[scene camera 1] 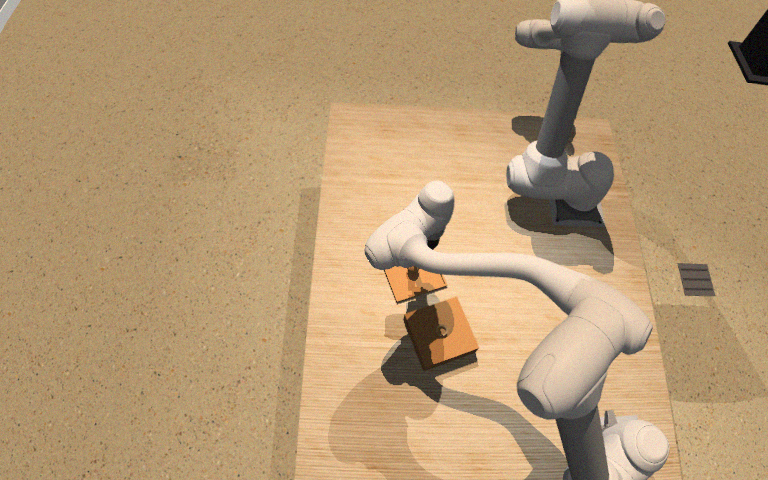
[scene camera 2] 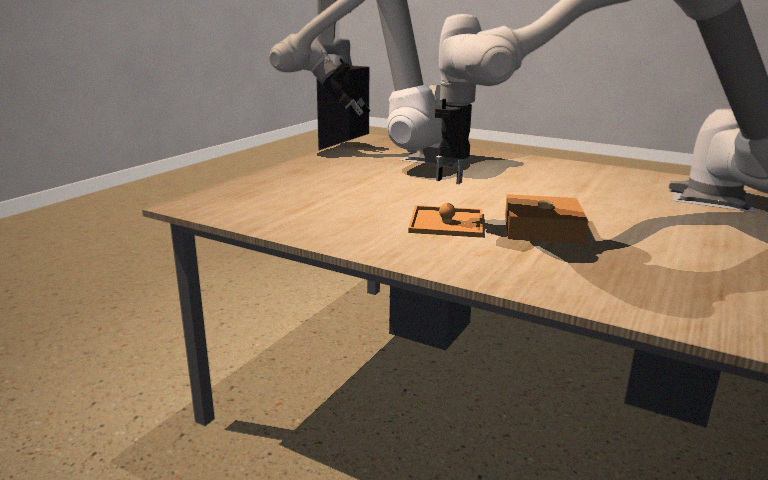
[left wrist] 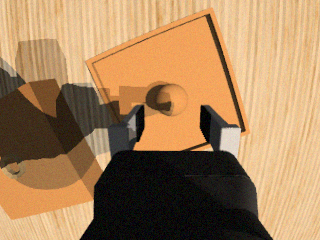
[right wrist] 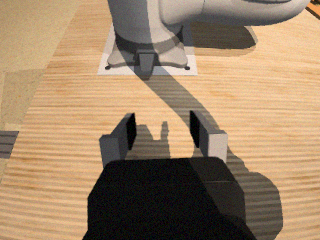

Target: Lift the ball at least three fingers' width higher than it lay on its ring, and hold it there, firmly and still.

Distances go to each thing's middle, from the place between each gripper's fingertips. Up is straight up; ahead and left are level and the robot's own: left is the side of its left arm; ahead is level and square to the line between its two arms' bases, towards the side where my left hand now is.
Labels:
I see the orange ball (left wrist: 171,99) 10 cm below my left hand (scene camera 2: 449,181). From my left hand the other things lie so: shallow orange tray (scene camera 2: 426,219) 13 cm below; orange box (scene camera 1: 435,344) 24 cm to the left, 9 cm behind, 8 cm below.
I see my right gripper 65 cm to the right of the orange ball, 63 cm short of it and 13 cm above it. From my right hand the other things lie so: shallow orange tray 65 cm to the left, 63 cm ahead, 15 cm below; orange box 88 cm to the left, 54 cm ahead, 11 cm below.

